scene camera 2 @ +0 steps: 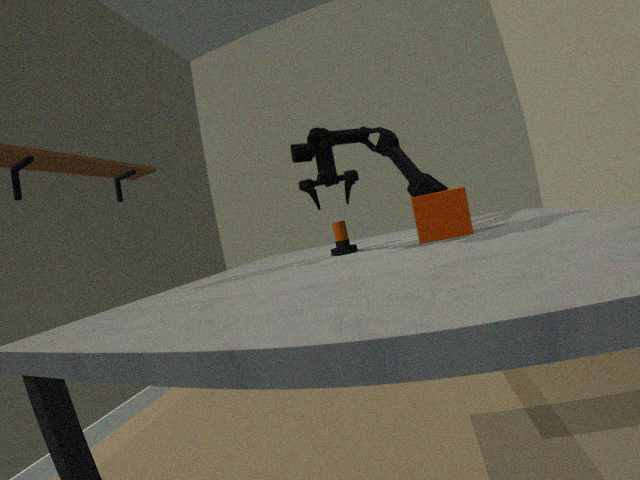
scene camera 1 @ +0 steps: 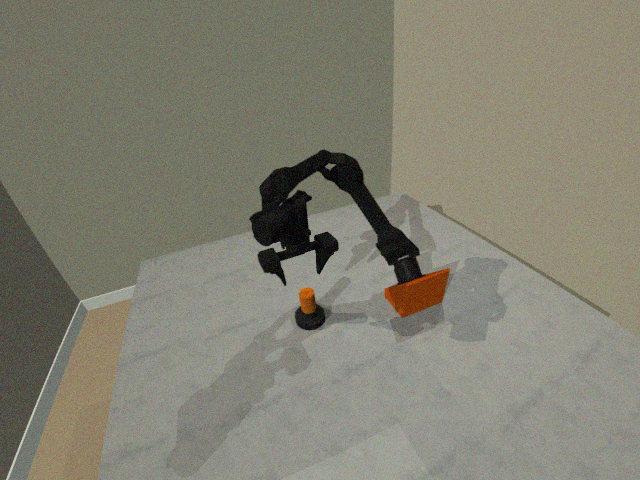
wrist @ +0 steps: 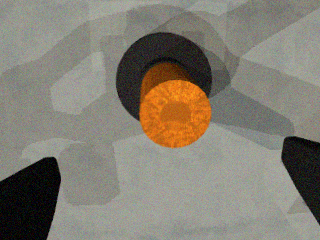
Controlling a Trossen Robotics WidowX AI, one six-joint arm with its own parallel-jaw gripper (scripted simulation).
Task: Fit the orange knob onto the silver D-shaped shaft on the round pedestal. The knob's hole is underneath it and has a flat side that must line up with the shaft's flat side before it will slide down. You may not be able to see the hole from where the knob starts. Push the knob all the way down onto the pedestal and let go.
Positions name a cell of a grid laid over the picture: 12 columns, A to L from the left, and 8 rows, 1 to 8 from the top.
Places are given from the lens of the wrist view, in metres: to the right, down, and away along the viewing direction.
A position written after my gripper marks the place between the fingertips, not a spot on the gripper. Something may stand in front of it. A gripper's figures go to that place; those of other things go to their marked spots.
my gripper (wrist: G6): 0.01, 0.01, 0.09
orange knob (wrist: G4): 0.01, 0.00, 0.14
round pedestal (wrist: F2): 0.00, -0.06, 0.20
The marked spots on the round pedestal and the orange knob are 0.09 m apart.
